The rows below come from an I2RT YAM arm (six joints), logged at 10 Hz.
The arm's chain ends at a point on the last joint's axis. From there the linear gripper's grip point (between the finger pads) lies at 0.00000 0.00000 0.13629 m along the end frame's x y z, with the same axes.
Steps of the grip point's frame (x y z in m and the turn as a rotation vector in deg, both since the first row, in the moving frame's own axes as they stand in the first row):
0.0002, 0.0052, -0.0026, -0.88, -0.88, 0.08
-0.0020, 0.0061, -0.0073, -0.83, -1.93, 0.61
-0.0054, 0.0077, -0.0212, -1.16, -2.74, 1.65
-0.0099, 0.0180, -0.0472, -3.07, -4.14, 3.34
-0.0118, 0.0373, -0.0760, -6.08, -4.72, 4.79
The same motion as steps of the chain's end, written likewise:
0.0023, 0.0031, -0.0026, -0.88, -0.88, 0.08
0.0026, 0.0042, -0.0072, -0.83, -1.93, 0.61
0.0012, 0.0050, -0.0210, -1.16, -2.74, 1.65
0.0001, 0.0110, -0.0466, -3.07, -4.14, 3.34
0.0000, 0.0234, -0.0748, -6.08, -4.72, 4.79

